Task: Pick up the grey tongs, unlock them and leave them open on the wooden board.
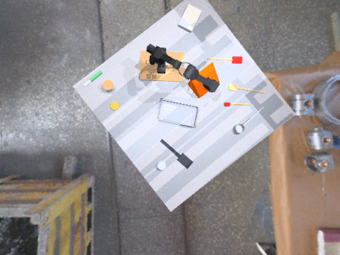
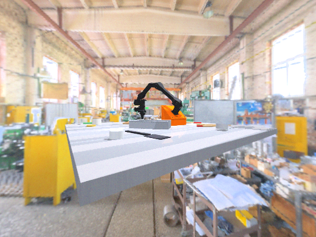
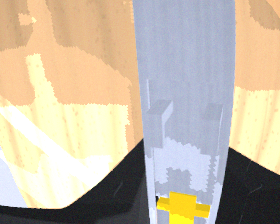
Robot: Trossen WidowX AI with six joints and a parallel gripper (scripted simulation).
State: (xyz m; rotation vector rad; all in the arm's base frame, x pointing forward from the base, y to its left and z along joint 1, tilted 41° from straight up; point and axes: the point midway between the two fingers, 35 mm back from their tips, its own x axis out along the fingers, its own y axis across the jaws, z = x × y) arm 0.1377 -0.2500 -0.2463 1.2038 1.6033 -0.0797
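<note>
The yellow lock piece is 40 mm above my gripper tip. Also, from my gripper tip: white plate 430 mm behind, 120 mm to the right, 30 mm below; wooden board 40 mm below; roasting tin 370 mm to the left, 180 mm ahead, 20 mm below.
</note>
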